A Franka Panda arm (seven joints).
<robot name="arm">
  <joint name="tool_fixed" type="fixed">
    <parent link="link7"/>
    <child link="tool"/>
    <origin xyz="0 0 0.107"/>
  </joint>
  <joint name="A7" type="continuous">
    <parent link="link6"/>
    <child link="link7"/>
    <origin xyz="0.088 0 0" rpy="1.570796 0 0"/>
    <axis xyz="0 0 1"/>
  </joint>
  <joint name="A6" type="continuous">
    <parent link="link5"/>
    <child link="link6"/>
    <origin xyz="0 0 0" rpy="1.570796 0 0"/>
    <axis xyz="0 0 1"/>
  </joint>
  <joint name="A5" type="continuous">
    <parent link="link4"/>
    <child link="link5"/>
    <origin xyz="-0.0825 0.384 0" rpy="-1.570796 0 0"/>
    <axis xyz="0 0 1"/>
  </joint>
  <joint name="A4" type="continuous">
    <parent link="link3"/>
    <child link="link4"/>
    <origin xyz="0.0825 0 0" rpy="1.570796 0 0"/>
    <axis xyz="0 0 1"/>
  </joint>
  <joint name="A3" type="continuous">
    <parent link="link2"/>
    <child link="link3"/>
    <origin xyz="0 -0.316 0" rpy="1.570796 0 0"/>
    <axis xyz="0 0 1"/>
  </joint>
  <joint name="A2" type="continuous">
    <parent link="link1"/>
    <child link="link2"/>
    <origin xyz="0 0 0" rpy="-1.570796 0 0"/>
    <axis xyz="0 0 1"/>
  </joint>
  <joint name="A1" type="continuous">
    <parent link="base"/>
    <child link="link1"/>
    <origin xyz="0 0 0.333"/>
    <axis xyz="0 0 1"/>
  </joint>
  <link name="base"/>
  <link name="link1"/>
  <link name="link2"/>
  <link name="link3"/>
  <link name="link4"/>
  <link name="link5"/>
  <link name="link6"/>
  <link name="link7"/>
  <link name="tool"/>
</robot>
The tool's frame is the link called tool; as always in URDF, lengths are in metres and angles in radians. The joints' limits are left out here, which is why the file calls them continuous.
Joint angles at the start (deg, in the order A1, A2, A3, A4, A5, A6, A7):
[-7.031, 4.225, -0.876, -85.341, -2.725, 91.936, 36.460]
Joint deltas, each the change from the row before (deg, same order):
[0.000, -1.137, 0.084, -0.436, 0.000, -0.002, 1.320]
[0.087, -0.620, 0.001, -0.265, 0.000, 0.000, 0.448]
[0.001, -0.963, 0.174, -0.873, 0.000, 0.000, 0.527]
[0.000, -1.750, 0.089, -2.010, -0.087, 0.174, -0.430]
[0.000, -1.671, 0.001, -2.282, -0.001, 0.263, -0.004]
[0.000, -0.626, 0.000, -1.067, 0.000, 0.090, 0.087]
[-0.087, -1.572, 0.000, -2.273, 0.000, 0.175, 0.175]
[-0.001, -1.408, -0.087, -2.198, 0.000, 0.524, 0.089]
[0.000, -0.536, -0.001, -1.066, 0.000, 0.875, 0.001]
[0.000, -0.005, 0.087, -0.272, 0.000, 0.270, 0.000]
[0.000, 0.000, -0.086, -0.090, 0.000, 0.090, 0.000]
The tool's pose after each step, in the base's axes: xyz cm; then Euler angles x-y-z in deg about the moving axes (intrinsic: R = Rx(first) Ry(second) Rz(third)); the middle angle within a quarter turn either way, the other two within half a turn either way. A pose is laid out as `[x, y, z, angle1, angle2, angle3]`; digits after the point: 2 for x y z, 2 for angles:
[56.93, -8.30, 63.22, 176.84, 2.66, 45.66]
[56.61, -8.17, 63.62, 176.80, 3.02, 46.03]
[56.12, -7.94, 63.85, 176.82, 3.12, 46.39]
[55.20, -7.75, 63.93, 176.77, 3.03, 45.86]
[54.31, -7.64, 63.68, 176.83, 2.69, 45.82]
[53.97, -7.60, 63.41, 176.88, 2.34, 45.89]
[53.09, -7.57, 63.03, 176.96, 1.82, 46.11]
[52.35, -7.56, 62.59, 177.02, 1.56, 46.25]
[52.18, -7.53, 62.34, 176.98, 1.90, 46.22]
[52.23, -7.45, 62.16, 176.97, 1.91, 46.13]
[52.23, -7.53, 62.10, 176.98, 1.90, 46.21]

